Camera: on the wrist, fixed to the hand. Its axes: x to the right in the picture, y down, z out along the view.
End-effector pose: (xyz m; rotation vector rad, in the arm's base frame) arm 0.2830 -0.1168 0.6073 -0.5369 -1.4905 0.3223
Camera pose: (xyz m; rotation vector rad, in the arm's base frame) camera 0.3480 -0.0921 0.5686 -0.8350 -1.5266 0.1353
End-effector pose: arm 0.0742 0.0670 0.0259 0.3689 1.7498 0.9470
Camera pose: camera 0.0161 0.0628 0.0801 0.2183 1.5727 1.2485
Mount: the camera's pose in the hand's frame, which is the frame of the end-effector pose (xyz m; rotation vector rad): -0.0156 0.0490 -0.0607 -0.3129 0.0087 0.0638
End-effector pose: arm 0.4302 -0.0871 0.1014 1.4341 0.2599 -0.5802
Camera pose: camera 0.4531 -0.0230 0.1426 1.1384 0.2969 -0.4587
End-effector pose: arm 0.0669 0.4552 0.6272 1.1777 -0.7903 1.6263
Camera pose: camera 0.0021 0.4869 0.5938 0.9302 -1.0433 1.4919
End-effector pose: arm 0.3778 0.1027 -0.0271 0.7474 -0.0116 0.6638
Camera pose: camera 0.3245 0.1589 -0.0453 0.4440 -0.1291 0.7063
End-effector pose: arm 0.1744 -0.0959 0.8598 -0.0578 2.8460 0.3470
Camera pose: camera 0.1699 -0.0629 0.9320 -0.0300 2.7796 0.8041
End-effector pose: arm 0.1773 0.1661 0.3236 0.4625 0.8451 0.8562
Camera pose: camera 0.0999 0.1842 0.3268 0.2118 0.6914 1.0300
